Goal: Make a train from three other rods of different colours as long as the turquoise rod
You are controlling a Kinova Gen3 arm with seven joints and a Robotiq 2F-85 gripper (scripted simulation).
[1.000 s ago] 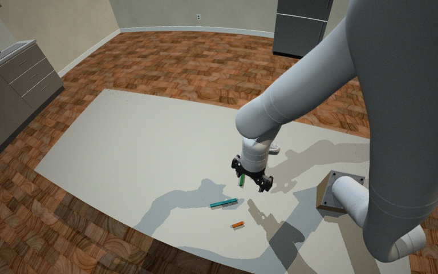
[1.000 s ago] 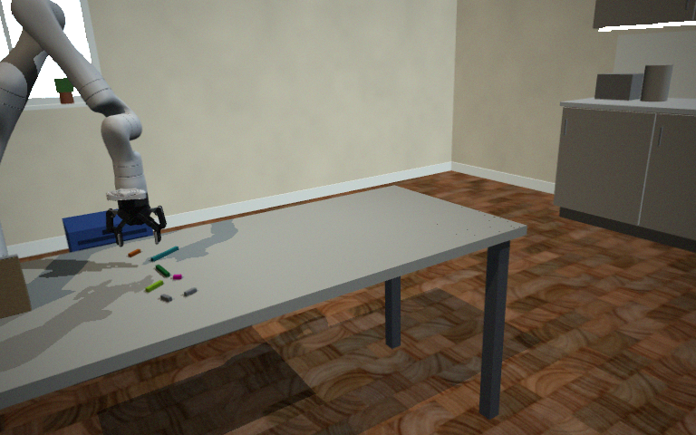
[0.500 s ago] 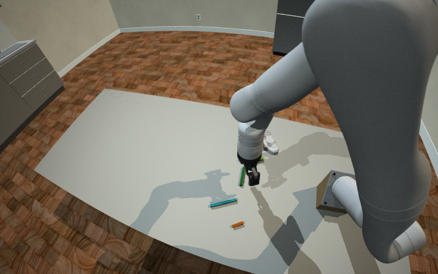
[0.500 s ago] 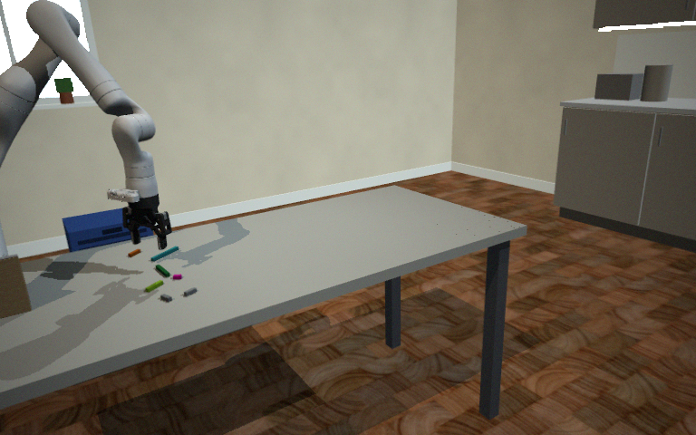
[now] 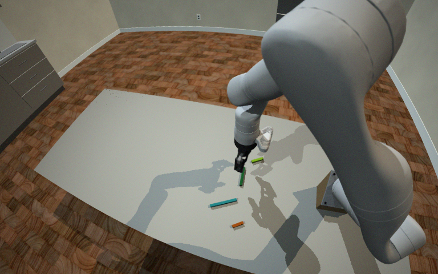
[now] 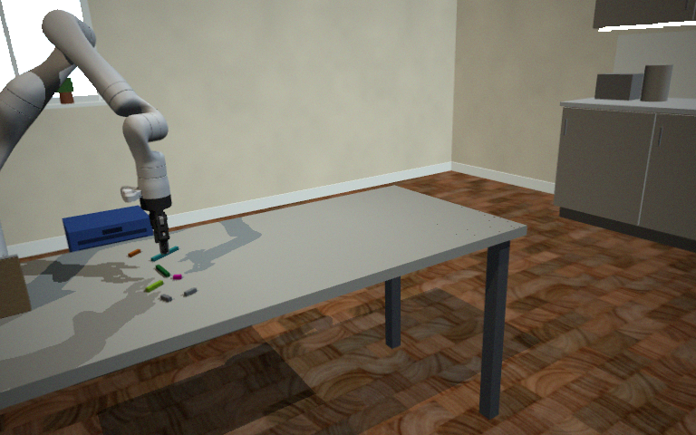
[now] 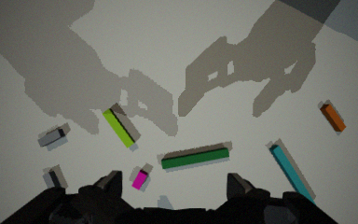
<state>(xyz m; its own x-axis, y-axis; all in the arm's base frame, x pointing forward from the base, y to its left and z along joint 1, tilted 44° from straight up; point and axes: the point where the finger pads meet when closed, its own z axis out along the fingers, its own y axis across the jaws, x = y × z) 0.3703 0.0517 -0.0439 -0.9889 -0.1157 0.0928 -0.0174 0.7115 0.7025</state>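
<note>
My gripper is now 20 mm short of the magenta rod, 40 mm to the left of it and 80 mm above it. Round my hand: turquoise rod (20 mm ahead, 150 mm to the left, 80 mm below); then lime rod (40 mm behind, 70 mm to the right, 80 mm below); then green rod (10 mm behind, 30 mm to the left, 80 mm below).
</note>
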